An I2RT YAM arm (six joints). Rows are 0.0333 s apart.
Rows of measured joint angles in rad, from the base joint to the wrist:
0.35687, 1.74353, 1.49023, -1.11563, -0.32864, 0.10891
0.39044, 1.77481, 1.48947, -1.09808, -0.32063, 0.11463
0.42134, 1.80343, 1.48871, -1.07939, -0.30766, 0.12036
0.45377, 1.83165, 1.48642, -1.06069, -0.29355, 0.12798
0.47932, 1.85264, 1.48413, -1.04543, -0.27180, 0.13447
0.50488, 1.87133, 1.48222, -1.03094, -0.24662, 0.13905
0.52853, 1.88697, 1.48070, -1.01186, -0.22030, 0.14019
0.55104, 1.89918, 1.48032, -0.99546, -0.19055, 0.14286
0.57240, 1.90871, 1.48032, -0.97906, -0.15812, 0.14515
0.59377, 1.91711, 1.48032, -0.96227, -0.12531, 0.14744
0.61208, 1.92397, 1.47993, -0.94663, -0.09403, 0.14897
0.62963, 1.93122, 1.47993, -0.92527, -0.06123, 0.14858
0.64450, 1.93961, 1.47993, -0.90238, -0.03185, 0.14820
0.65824, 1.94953, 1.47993, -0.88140, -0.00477, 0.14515
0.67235, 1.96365, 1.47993, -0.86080, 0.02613, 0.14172
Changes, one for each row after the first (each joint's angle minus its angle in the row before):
0.03357, 0.03128, -0.00076, 0.01755, 0.00801, 0.00572
0.03090, 0.02862, -0.00076, 0.01869, 0.01297, 0.00573
0.03243, 0.02822, -0.00229, 0.01870, 0.01411, 0.00762
0.02555, 0.02099, -0.00229, 0.01526, 0.02175, 0.00649
0.02556, 0.01869, -0.00191, 0.01449, 0.02518, 0.00458
0.02365, 0.01564, -0.00152, 0.01908, 0.02632, 0.00114
0.02251, 0.01221, -0.00038, 0.01640, 0.02975, 0.00267
0.02136, 0.00953, 0.00000, 0.01640, 0.03243, 0.00229
0.02137, 0.00840, 0.00000, 0.01679, 0.03281, 0.00229
0.01831, 0.00686, -0.00039, 0.01564, 0.03128, 0.00153
0.01755, 0.00725, 0.00000, 0.02136, 0.03280, -0.00039
0.01487, 0.00839, 0.00000, 0.02289, 0.02938, -0.00038
0.01374, 0.00992, 0.00000, 0.02098, 0.02708, -0.00305
0.01411, 0.01412, 0.00000, 0.02060, 0.03090, -0.00343

